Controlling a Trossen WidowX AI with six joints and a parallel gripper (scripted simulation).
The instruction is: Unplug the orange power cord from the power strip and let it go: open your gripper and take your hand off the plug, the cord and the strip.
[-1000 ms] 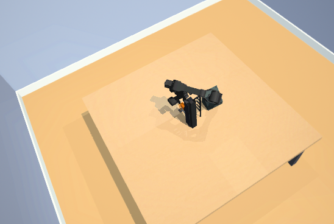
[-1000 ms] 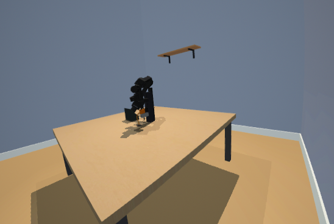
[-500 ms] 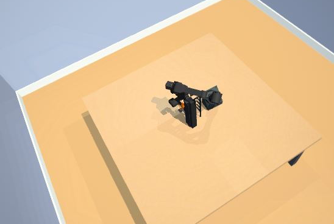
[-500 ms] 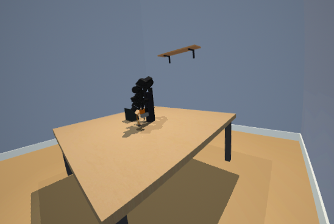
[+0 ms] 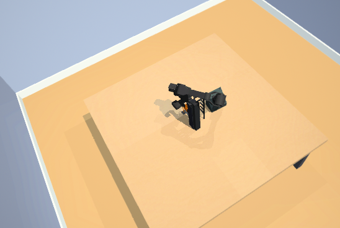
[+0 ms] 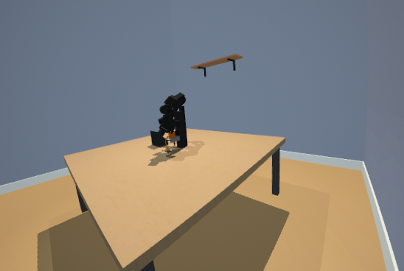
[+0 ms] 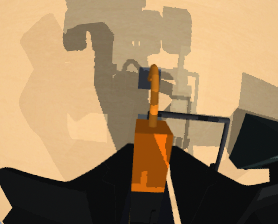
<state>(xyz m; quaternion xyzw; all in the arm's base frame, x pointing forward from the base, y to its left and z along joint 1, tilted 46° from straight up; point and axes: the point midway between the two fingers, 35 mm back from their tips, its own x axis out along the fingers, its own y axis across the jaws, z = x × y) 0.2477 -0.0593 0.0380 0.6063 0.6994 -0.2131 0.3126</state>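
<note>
Now: the orange plug 10 mm behind my gripper tip and 30 mm to the left of it. Round my gripper tip: small dark block 10 mm ahead, 40 mm to the right, 130 mm below.
</note>
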